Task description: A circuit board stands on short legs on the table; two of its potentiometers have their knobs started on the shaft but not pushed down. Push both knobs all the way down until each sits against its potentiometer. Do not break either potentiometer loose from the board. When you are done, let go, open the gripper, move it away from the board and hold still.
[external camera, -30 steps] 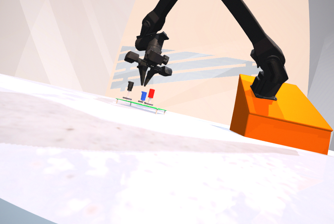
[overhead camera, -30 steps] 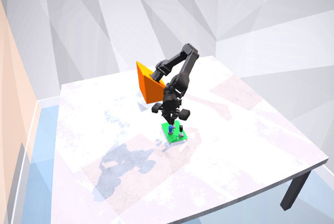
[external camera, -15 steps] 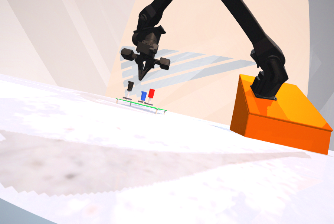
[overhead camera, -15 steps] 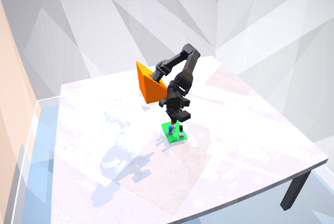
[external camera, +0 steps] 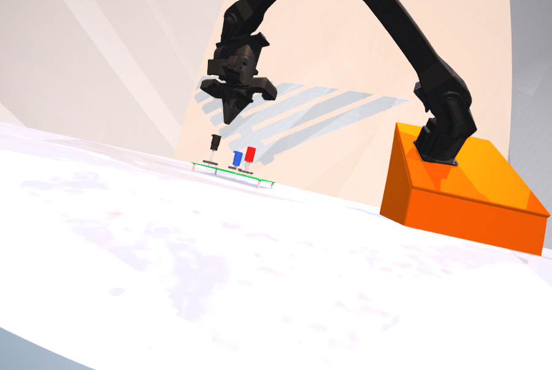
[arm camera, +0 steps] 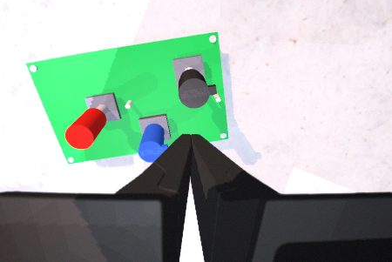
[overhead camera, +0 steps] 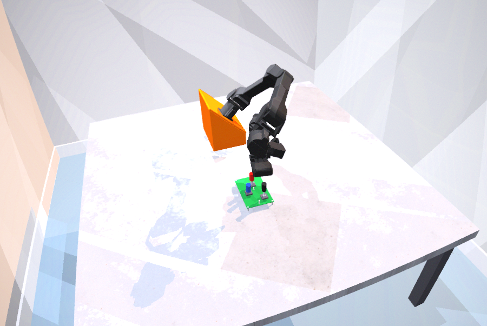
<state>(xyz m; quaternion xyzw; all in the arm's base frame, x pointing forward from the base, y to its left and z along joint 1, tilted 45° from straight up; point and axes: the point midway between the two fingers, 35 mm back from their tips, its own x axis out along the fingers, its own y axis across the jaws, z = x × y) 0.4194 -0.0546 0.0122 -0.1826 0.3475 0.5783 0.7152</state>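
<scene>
The black knob lies 5 cm below my gripper tip, 1 cm to the left of it and 1 cm ahead of it. Round my gripper tip: blue knob (7 cm below, 3 cm to the right, 3 cm behind).
</scene>
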